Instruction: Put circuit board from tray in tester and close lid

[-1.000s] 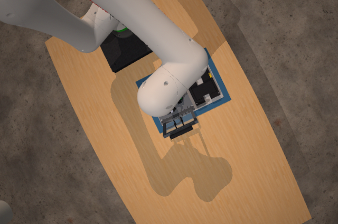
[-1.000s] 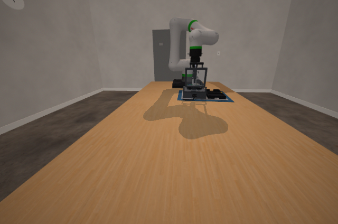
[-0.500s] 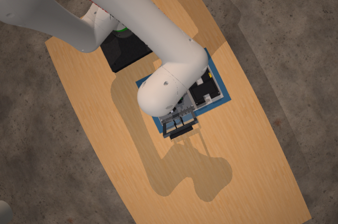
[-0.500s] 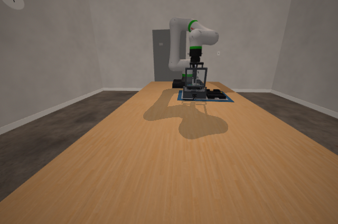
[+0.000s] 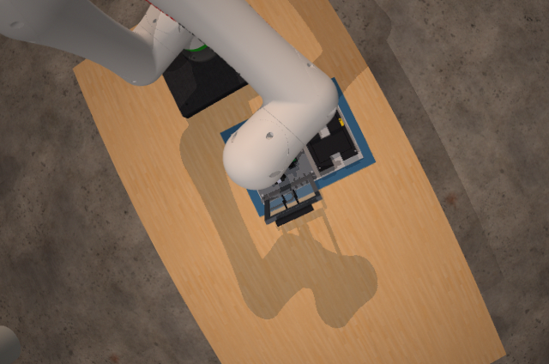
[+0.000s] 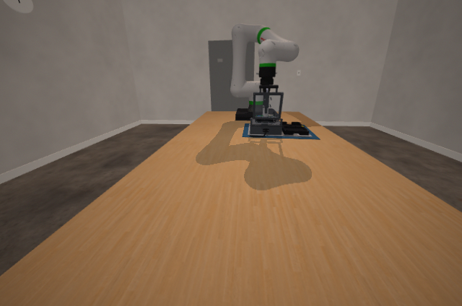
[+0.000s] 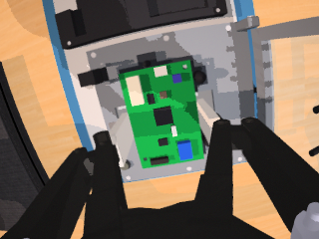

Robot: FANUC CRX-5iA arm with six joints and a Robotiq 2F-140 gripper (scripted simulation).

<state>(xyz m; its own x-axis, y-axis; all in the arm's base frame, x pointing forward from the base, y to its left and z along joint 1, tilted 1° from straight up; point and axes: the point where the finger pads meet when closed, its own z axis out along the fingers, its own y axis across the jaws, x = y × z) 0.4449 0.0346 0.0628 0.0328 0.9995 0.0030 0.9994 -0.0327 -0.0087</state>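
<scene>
The green circuit board is 2 cm below my hand. The rest, counted from my hand: clear lid: 13 cm ahead, 8 cm above; black latch hook: 6 cm behind, 6 cm to the left, 2 cm below; tester: 3 cm ahead, 3 cm to the left, 1 cm above.
</scene>
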